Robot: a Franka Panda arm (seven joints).
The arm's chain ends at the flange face. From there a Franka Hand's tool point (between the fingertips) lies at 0.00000 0.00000 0.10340 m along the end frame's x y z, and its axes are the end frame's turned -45 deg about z.
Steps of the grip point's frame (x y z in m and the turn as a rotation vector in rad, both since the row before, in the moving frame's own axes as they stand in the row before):
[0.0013 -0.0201 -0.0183 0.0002 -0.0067 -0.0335]
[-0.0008 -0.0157 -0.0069 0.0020 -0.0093 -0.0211]
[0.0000 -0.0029 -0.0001 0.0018 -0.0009 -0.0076]
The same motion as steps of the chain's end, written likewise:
[-0.0128 -0.0156 -0.0183 -0.0046 -0.0049 -0.0335]
[-0.0108 -0.0111 -0.0069 -0.0052 -0.0080 -0.0211]
[-0.0019 -0.0020 -0.0001 0.0006 -0.0019 -0.0076]

